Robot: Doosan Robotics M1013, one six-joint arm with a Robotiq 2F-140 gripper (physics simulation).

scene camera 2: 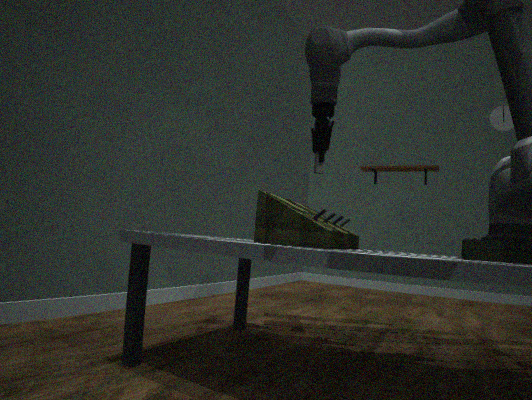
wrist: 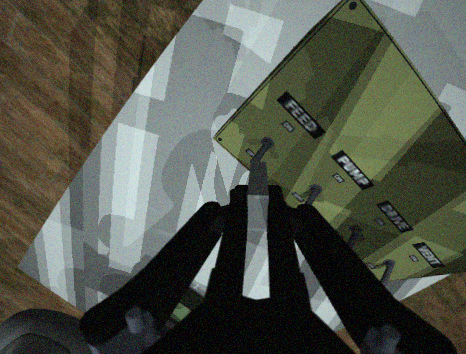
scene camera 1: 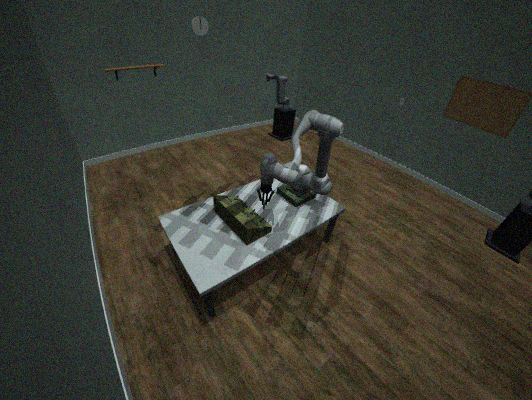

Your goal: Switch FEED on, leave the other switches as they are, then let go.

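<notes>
The green sloped switch panel stands on the table. In the wrist view, the FEED lever leans away from the FEED label and its small ON mark, toward the opposite mark. The PUMP lever, a third lever and a fourth lever lean the same way. My gripper is shut with nothing between its fingers. It hangs above the panel's lever side, apart from it; its tips overlap the end of the FEED lever in the wrist view.
The panel and the arm's green base plate are on the grey-white table, crossed by striped shadows. A wall shelf and a second small arm on a black pedestal are farther off.
</notes>
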